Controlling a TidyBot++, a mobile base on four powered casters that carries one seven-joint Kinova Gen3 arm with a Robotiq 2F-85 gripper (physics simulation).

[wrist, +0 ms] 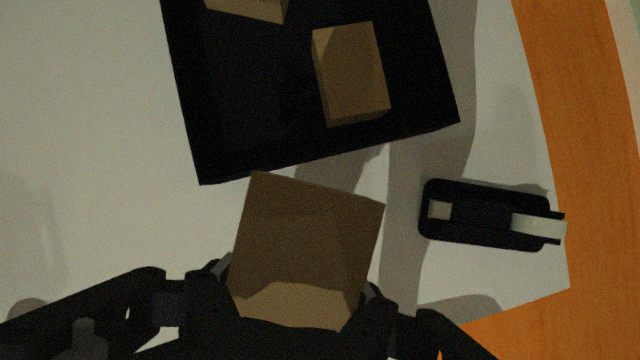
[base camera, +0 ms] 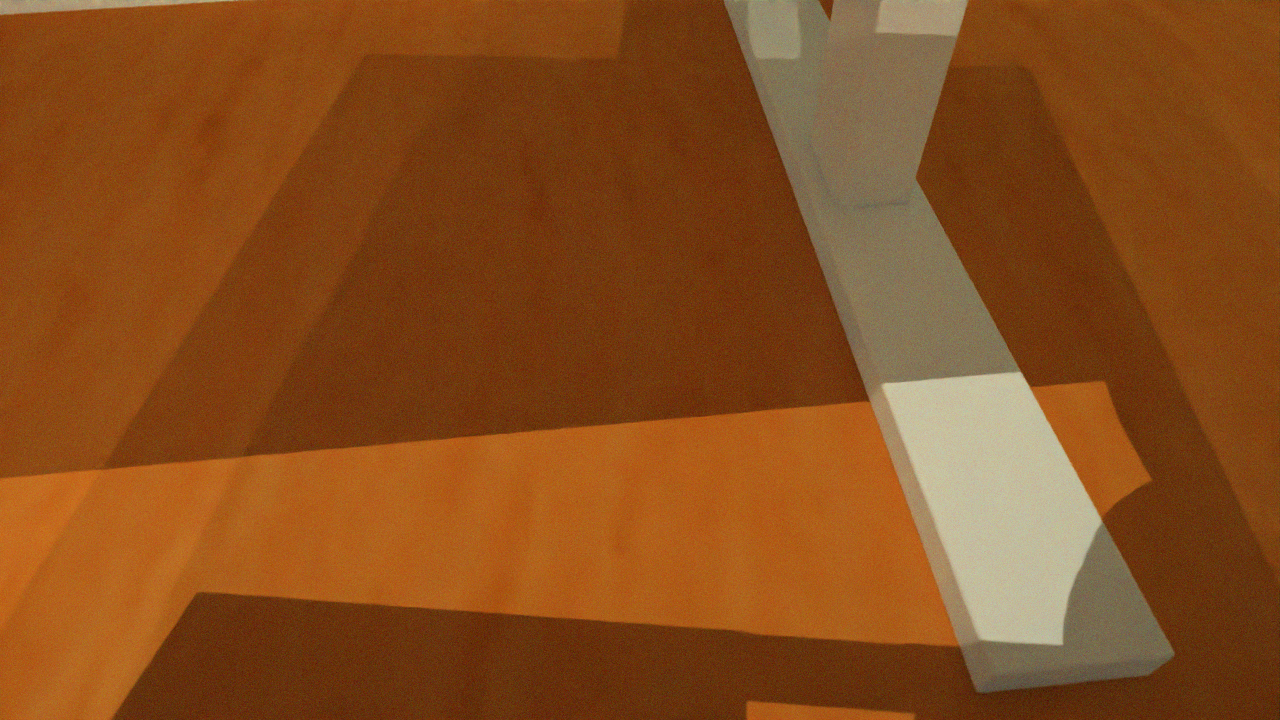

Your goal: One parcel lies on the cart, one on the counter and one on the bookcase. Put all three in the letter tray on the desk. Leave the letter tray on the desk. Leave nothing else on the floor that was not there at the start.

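Places are measured from the arm's base along level axes (x left, y ahead, z down), in metres.
Pixels of known places: gripper, fingertip midpoint: [wrist: 293, 279].
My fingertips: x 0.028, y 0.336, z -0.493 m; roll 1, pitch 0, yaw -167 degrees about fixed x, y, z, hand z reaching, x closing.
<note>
Behind a point stands the place of what it marks.
My gripper [wrist: 293, 279] {x 0.028, y 0.336, z -0.493 m} is shut on a brown parcel [wrist: 307, 235] {x 0.019, y 0.367, z -0.527 m} in the wrist view. The parcel is held in front of the near edge of the black letter tray [wrist: 220, 150] {x 0.111, y 0.427, z -0.326 m}, over the pale desk top [wrist: 100, 125] {x 0.254, y 0.465, z -0.324 m}. Inside the tray lies a second brown parcel [wrist: 352, 72] {x -0.032, y 0.491, z -0.376 m}, toward its right side. A third brown parcel [wrist: 250, 9] {x 0.069, y 0.578, z -0.345 m} lies in the tray farther back, partly cut off by the top of the view. The held parcel's height above the desk is hard to tell. The tray, the parcels and the gripper do not show in the base camera view.
A black stapler-like object [wrist: 482, 215] {x -0.172, y 0.340, z -0.355 m} lies on the desk right of the held parcel, near the desk's right edge. Orange-brown wooden floor [wrist: 575, 100] {x -1.115, y 0.654, z 0.396 m} [base camera: 537, 501] {x 0.072, y 0.311, z 0.396 m} shows beyond it. In the base camera view, a pale foot bar [base camera: 930, 295] with an upright post [base camera: 881, 116] {x -0.115, y 0.538, z 0.301 m} stands on the floor at right.
</note>
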